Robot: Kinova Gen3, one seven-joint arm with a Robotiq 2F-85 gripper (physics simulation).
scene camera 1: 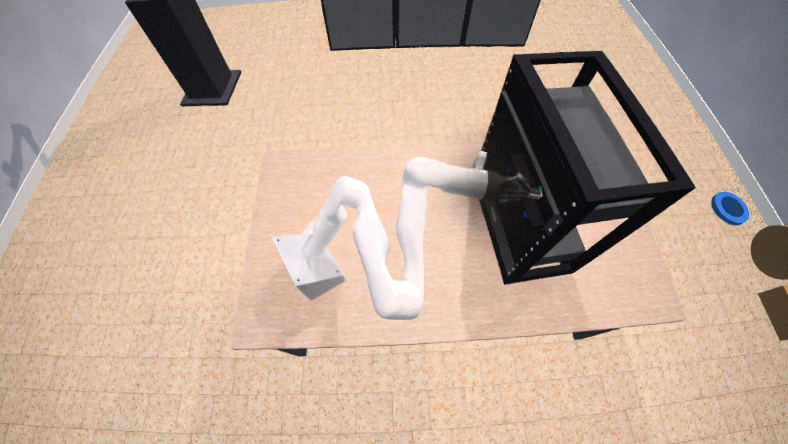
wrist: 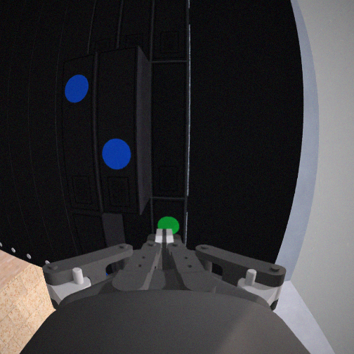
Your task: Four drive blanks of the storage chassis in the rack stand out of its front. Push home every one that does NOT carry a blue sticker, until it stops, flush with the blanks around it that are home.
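Seen in the pictures: gripper, between the fingertips: (scene camera 1: 541, 194); arm's base, origin of its link: (scene camera 1: 311, 247).
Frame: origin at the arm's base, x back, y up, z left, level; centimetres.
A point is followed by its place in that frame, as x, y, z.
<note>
In the wrist view a blank with a blue sticker (wrist: 116, 170) stands out, its side face visible. The blue-stickered blank (wrist: 80, 135) left of it also looks raised. A blank with a green sticker (wrist: 168, 225) (scene camera 1: 540, 188) @(-69.1, 39.3, 2.3) lies at the fingertips and looks about level with the plain blank (wrist: 169, 125) above it; its lower part is hidden. A grey side face (wrist: 114, 229) shows lower left of it, and a bit of blue at the gripper's left edge. My gripper (wrist: 163, 238) (scene camera 1: 537, 193) @(-69.2, 38.6, 0.9) is shut and empty, its tips at the green sticker, contact unclear.
The black rack (scene camera 1: 641, 119) @(-94.9, 51.5, 17.2) stands on the table (scene camera 1: 352, 330) @(-16.3, -11.1, -27.4), its open front facing the arm. The forearm reaches in through the front. A grey panel (scene camera 1: 598, 135) @(-89.9, 40.5, 21.0) lies under the rack's top frame. In the wrist view a pale wall (wrist: 335, 150) shows at the right.
</note>
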